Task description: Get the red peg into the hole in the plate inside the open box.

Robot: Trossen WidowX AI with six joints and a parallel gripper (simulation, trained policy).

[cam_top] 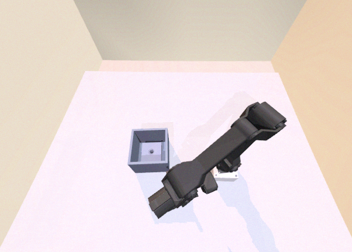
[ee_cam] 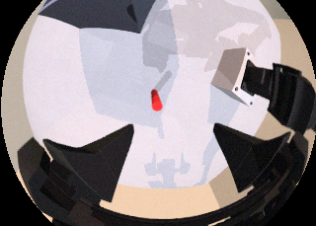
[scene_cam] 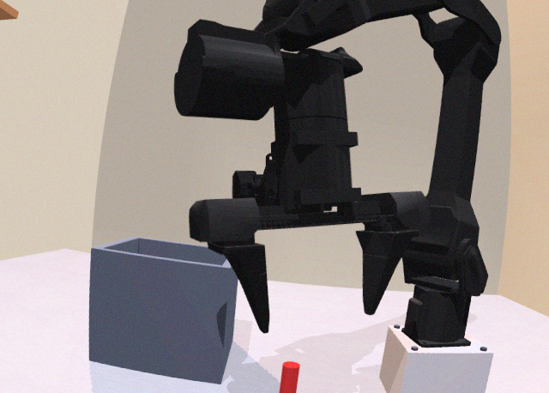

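My gripper tip is now 8 cm above the red peg and 2 cm short of it.
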